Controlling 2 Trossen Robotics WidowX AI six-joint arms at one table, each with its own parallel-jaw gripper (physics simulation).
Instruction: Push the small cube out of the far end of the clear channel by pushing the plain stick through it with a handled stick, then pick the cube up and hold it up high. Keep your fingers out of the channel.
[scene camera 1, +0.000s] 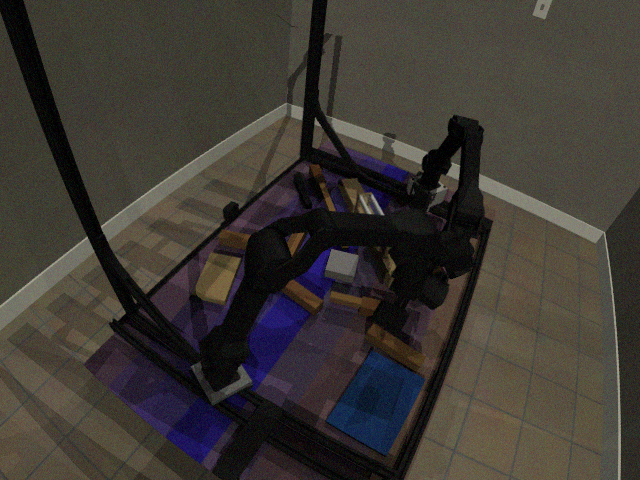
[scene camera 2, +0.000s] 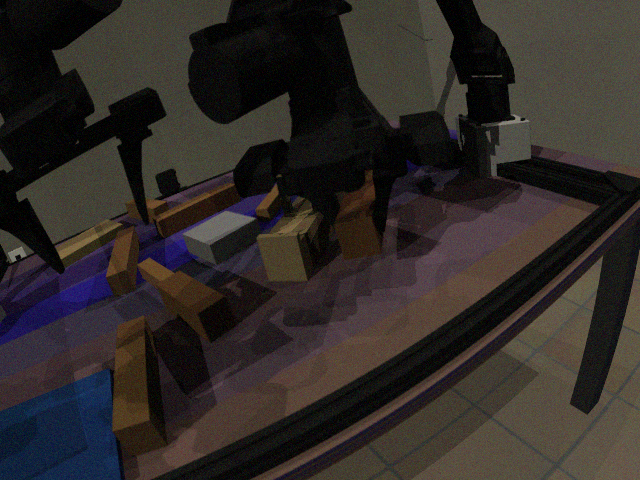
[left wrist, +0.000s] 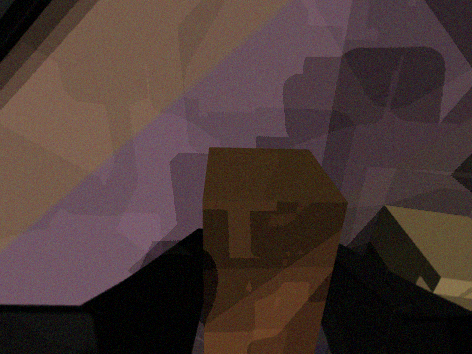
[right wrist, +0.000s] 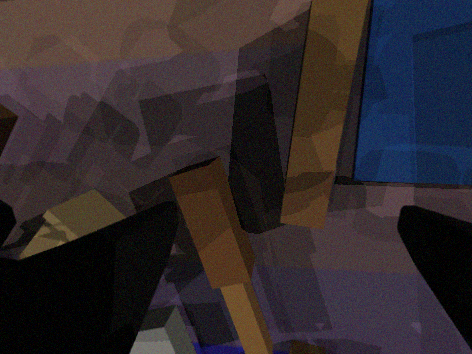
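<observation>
My left gripper (scene camera 2: 353, 240) (left wrist: 256, 241) is shut on a brown wooden block (scene camera 2: 356, 214) (left wrist: 270, 197), seemingly a stick's handle. The clear channel (scene camera 1: 367, 204) lies on that platform, mostly hidden by the arms. I cannot see the small cube or the plain stick. My right gripper (right wrist: 285, 214) is open and empty. It hovers over another handled stick (right wrist: 213, 225) (scene camera 1: 353, 300) (scene camera 2: 190, 300) that lies on the table.
A grey block (scene camera 1: 341, 264) (scene camera 2: 220, 235) (right wrist: 150, 341) lies beside the platform. A long brown block (scene camera 1: 394, 345) (scene camera 2: 134, 381) (right wrist: 320, 123) borders a blue mat (scene camera 1: 375, 400) (right wrist: 385, 88). More brown pieces (scene camera 1: 303, 296) (scene camera 2: 194, 207) and a flat tan plate (scene camera 1: 218, 276) are scattered about. Black frame posts (scene camera 1: 313, 81) stand at the corners.
</observation>
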